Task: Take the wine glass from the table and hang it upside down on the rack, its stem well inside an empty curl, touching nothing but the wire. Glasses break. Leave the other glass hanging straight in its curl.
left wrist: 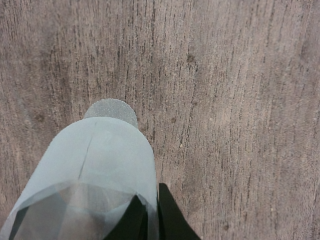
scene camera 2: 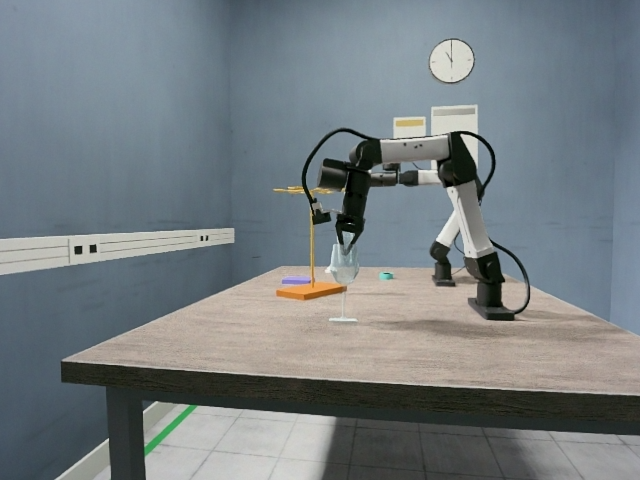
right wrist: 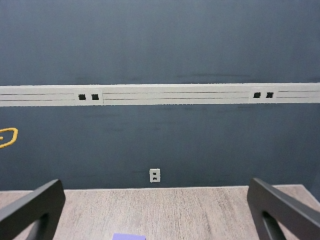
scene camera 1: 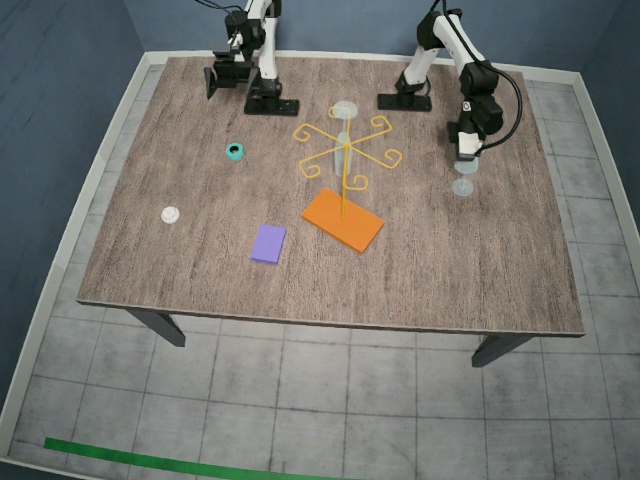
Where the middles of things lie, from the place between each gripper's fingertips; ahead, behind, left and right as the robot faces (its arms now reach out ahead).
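Labels:
Left hand: mine is 11 cm short of the yellow wire rack (scene camera 1: 356, 228), 34 cm to the left of it and 1 cm below it.
Right gripper: my right gripper (scene camera 1: 227, 98) is 12 cm short of the yellow wire rack, 28 cm to the right of it and 23 cm above it.

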